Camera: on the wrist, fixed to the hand. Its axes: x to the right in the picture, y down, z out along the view.
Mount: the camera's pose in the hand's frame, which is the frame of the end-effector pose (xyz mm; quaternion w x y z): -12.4 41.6 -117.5 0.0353 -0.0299 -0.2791 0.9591
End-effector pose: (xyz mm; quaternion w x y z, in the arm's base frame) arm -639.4 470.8 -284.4 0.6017 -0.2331 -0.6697 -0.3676
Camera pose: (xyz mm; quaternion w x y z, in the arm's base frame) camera -531.4 407.4 -287.0 0.1799 -0.7712 0.0430 0.6092
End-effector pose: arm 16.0 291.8 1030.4 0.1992 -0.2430 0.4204 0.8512
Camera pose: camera 32.3 171.1 1001.3 0.6993 -0.6263 -0.1669 -0.3015
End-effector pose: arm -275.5 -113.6 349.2 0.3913 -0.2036 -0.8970 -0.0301
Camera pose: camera -170.7 -104.8 417.3 0.2138 0.8876 -0.0553 -0.4042
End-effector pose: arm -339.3 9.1 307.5 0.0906 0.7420 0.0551 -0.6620
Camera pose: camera -218.1 -6.7 335.0 0.6757 -0.1084 -0.7152 -0.1419
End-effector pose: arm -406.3 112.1 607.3 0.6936 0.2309 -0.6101 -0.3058
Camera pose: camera -285.2 144.0 609.9 0.1544 -0.6831 -0.4274 0.5717
